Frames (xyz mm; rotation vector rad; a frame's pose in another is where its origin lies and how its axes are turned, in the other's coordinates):
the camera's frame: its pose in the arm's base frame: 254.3 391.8 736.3 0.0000 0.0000 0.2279
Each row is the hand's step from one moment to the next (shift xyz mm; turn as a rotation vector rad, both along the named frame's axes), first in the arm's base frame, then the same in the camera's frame.
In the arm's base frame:
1: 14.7 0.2 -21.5 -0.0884 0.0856 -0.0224
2: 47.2 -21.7 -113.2 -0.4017 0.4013 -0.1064
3: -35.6 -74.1 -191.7 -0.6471 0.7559 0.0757
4: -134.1 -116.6 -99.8 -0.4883 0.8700 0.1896
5: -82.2 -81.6 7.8 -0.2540 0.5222 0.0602
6: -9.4 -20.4 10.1 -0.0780 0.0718 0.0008
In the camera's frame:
1: 14.4 -3.1 -21.5 -0.0668 0.1034 -0.0224
2: 41.1 -31.8 -113.2 -0.3006 0.4817 -0.1064
3: -51.4 -64.1 -191.7 -0.4596 0.8826 0.0757
4: -157.0 -83.3 -99.8 -0.2791 0.9578 0.1896
5: -98.5 -60.9 7.8 -0.1295 0.5661 0.0602
6: -13.8 -17.7 10.1 -0.0598 0.0876 0.0008

